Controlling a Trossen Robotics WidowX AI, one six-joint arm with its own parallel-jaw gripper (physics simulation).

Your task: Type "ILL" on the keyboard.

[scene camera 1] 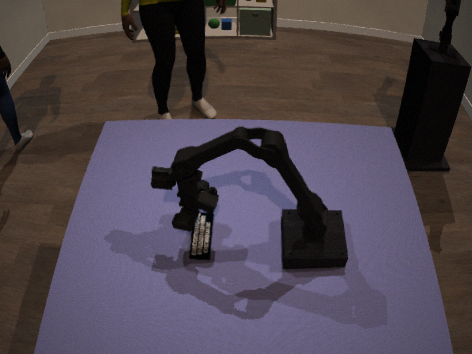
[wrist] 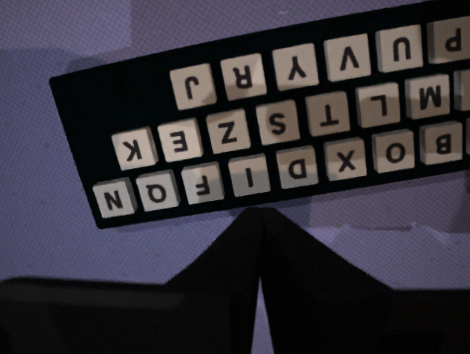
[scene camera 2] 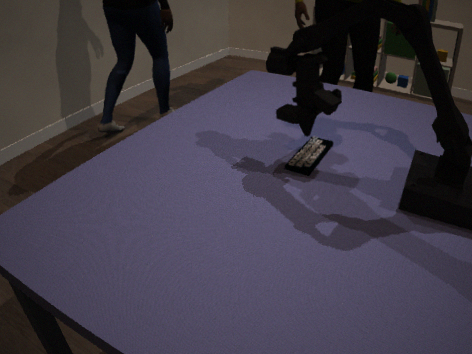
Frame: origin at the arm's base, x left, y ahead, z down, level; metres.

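Seen in the pictures: gripper, fingertip midpoint: (scene camera 1: 194,221) (wrist: 258,221) (scene camera 2: 306,135); arm's base at its link origin: (scene camera 1: 313,234) (scene camera 2: 449,179).
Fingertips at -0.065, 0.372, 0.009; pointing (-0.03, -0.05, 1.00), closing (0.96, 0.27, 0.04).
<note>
Pixels of each thing's top centre, then the offset from my fingertips to it, as dx, dy, dz. Level surfaces: height alone.
- black keyboard at its top centre: (wrist: 379,106) (scene camera 2: 307,154) (scene camera 1: 201,238) +0.048, -0.021, +0.027
- I key at its top centre: (wrist: 249,177) -0.002, -0.005, +0.027
- F key at its top centre: (wrist: 202,185) -0.020, -0.006, +0.027
- D key at its top centre: (wrist: 297,169) +0.016, -0.004, +0.027
- purple table at its surface level: dz +0.043
A black keyboard (scene camera 1: 201,240) (scene camera 2: 309,155) with pale letter keys lies flat on the table, under the arm's hand. In the wrist view it shows upside down. The I key (wrist: 249,175) is in the row nearest the fingers, between the F key (wrist: 203,183) and the D key (wrist: 297,167). The L key (wrist: 378,106) is in the middle row, up and to the right of the fingertips, between T and M. My gripper (scene camera 2: 307,133) (wrist: 258,221) is shut and empty, pointing down above the keyboard. In the wrist view its tips show just below the I key, against the keyboard's near edge.
The purple table (scene camera 1: 150,320) (scene camera 2: 165,250) carries the arm's black base (scene camera 1: 314,240) (scene camera 2: 435,195), to the right of the keyboard. Two people stand beyond the table. A black pedestal (scene camera 1: 430,105) and a shelf unit (scene camera 1: 275,22) stand in the background.
</note>
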